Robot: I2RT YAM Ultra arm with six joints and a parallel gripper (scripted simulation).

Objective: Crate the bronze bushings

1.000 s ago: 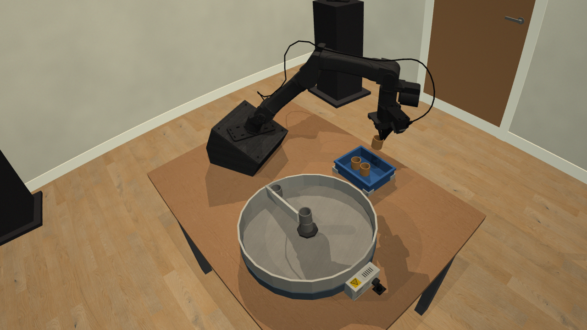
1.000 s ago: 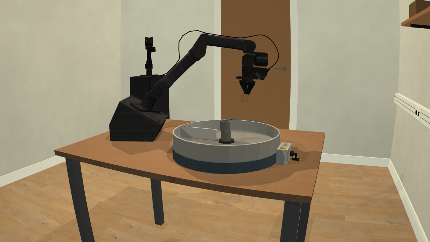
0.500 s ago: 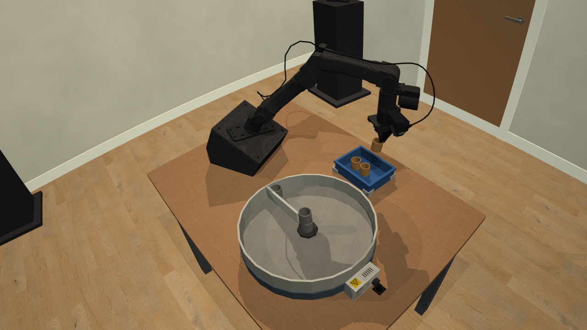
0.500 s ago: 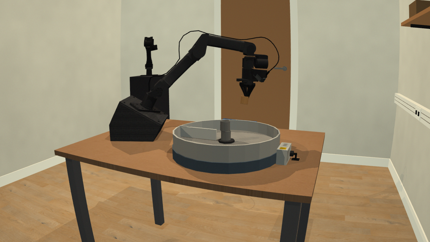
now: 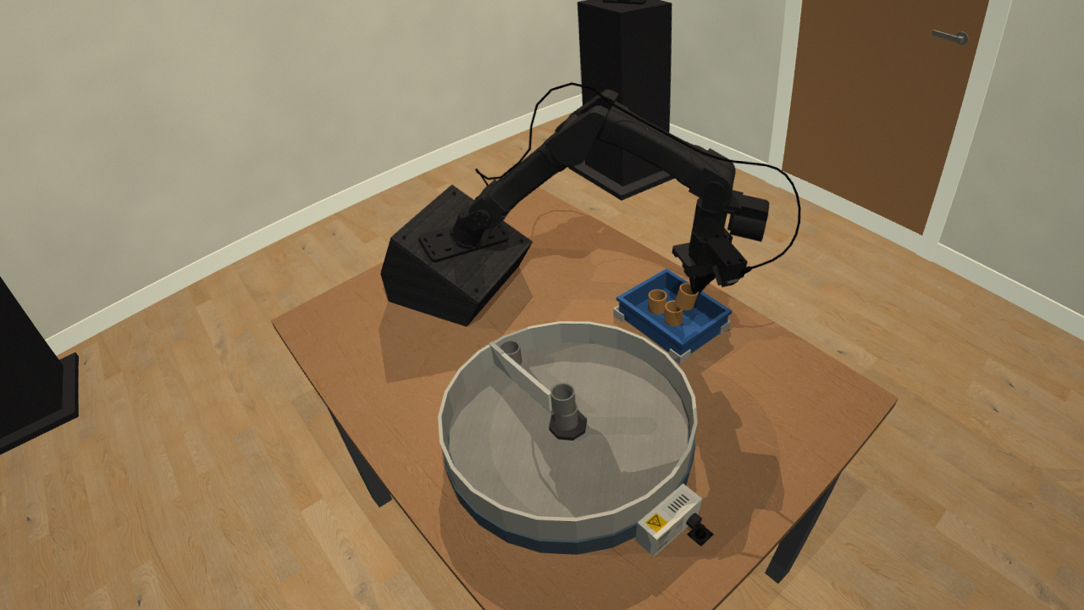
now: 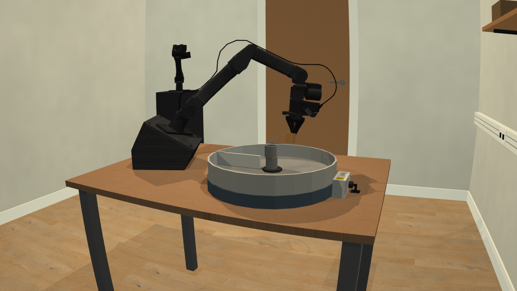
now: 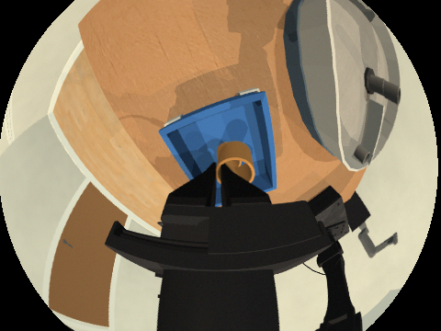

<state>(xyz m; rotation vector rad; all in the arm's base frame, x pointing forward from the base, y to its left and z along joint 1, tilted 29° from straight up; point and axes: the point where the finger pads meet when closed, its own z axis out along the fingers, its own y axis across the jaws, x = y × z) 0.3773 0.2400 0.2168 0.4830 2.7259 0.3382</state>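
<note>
Now: hand 5 cm past the blue crate, 1 cm to the left of it and 9 cm above it. The rest, counted from my hand: grey turntable 8 cm ahead, 36 cm to the right, 6 cm below.
</note>
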